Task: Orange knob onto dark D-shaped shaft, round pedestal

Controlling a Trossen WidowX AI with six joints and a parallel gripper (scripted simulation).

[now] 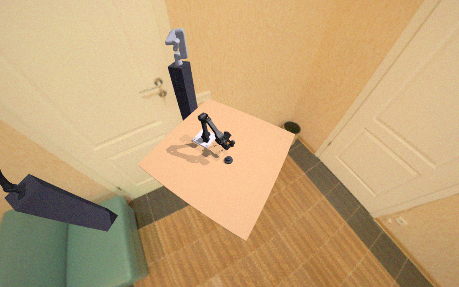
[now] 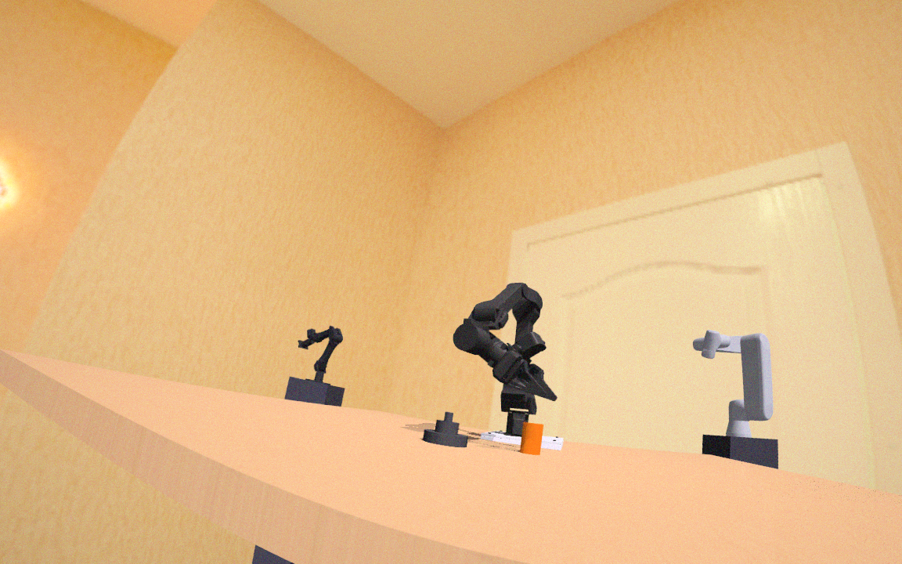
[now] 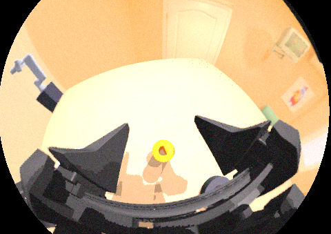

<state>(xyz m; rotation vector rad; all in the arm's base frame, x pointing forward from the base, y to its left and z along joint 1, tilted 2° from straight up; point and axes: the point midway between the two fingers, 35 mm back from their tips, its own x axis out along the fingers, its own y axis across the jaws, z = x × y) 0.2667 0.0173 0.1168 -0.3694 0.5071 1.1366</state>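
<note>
My gripper tip is 1 cm past the orange knob, 3 cm to the left of it and 8 cm above it. The rest, counted from my gripper tip: round pedestal (4 cm ahead, 19 cm to the right, 8 cm below).
</note>
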